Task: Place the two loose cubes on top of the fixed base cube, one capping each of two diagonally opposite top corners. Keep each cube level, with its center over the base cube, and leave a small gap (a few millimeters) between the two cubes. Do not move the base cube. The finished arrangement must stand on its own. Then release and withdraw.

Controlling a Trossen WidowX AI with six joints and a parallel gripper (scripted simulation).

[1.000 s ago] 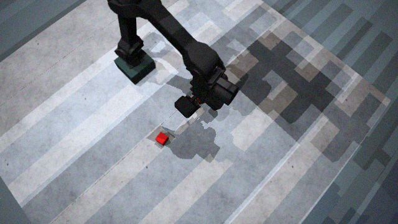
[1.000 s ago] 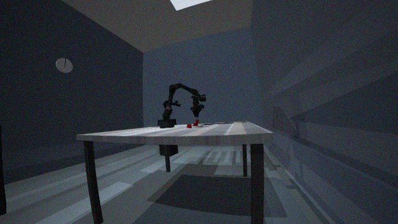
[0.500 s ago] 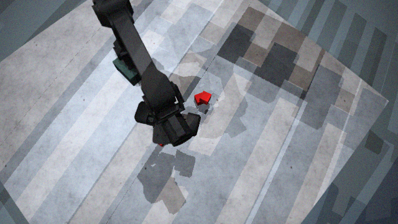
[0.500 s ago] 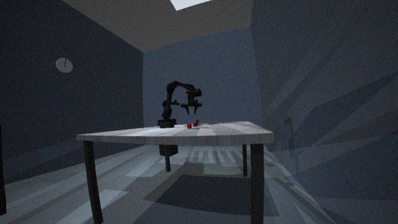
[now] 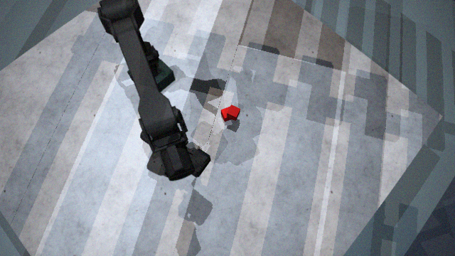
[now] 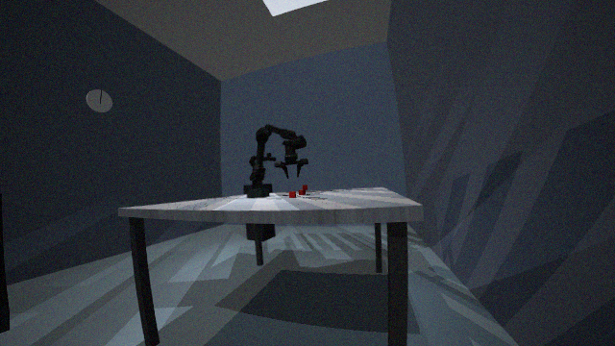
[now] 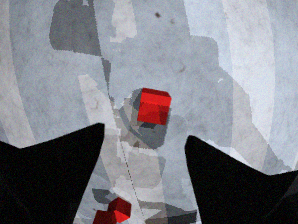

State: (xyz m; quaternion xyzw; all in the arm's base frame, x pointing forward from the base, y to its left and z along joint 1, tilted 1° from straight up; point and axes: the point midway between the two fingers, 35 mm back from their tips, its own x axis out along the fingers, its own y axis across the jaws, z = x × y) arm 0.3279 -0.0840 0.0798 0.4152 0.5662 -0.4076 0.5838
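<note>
The red cube lies 40 mm behind my gripper tip, 220 mm to the left of it and 60 mm below it.
</note>
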